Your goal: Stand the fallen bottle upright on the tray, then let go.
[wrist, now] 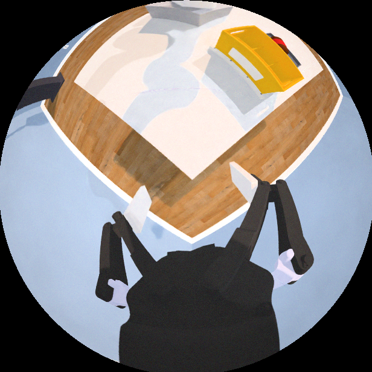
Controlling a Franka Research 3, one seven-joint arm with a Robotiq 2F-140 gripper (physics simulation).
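Observation:
My gripper (188, 182) is open and empty, its pale fingertips spread wide over the near corner of the table. A small red and dark object (281, 44), possibly the fallen bottle, shows in part behind the yellow bin at the upper right of the wrist view. It is on or beside a dark grey flat piece (296, 60) that may be the tray. The bin hides much of both, so I cannot tell the bottle's full shape or pose. Both are far from the gripper.
A yellow bin (274, 80) with a white label stands at the upper right on a pale mat (200, 135). The mat lies on a wooden table (190, 215) with a white edge. A grey box-like object (192, 17) is at the top. A dark bar (40, 92) reaches in from the left.

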